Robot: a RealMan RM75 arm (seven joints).
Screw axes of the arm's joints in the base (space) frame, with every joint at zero. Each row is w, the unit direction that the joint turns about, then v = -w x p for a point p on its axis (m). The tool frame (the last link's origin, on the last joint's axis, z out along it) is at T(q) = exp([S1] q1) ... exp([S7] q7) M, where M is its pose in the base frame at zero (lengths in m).
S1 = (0, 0, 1, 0, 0, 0)
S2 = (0, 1, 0, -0.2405, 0, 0)
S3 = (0, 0, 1, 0, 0, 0)
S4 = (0, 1, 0, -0.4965, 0, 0)
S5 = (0, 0, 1, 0, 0, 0)
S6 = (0, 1, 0, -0.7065, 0, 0)
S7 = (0, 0, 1, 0, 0, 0)
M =
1 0 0 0
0 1 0 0
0 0 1 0.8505
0 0 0 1
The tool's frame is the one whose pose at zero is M.
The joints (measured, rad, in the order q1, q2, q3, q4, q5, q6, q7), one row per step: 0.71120, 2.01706, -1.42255, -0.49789, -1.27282, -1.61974, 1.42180; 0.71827, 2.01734, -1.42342, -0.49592, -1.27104, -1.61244, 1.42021; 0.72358, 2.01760, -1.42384, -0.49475, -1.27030, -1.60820, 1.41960; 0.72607, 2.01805, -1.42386, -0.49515, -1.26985, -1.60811, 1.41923; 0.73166, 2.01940, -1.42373, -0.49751, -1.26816, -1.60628, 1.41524; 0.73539, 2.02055, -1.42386, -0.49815, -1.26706, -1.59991, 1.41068; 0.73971, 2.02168, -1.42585, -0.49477, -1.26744, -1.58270, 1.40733; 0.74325, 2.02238, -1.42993, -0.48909, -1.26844, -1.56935, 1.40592; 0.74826, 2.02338, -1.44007, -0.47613, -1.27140, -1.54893, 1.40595; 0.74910, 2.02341, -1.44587, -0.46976, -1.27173, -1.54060, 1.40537
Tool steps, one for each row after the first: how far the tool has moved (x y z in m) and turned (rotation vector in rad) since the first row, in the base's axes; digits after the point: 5 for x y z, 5 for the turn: -0.00187, 0.00182, -0.00059, 0.00506, -0.00215, 0.00214; -0.00334, 0.00301, -0.00097, 0.00769, -0.00355, 0.00438; -0.00438, 0.00333, -0.00106, 0.00799, -0.00275, 0.00732; -0.00706, 0.00432, -0.00124, 0.01261, -0.00018, 0.01632; -0.00851, 0.00551, -0.00181, 0.01981, -0.00071, 0.02006; -0.00877, 0.00769, -0.00359, 0.03033, -0.00933, 0.01506; -0.00824, 0.00892, -0.00555, 0.03466, -0.01903, 0.00922; -0.00611, 0.00994, -0.00950, 0.03524, -0.03880, -0.00306; -0.00454, 0.01003, -0.01121, 0.03487, -0.04768, -0.00923
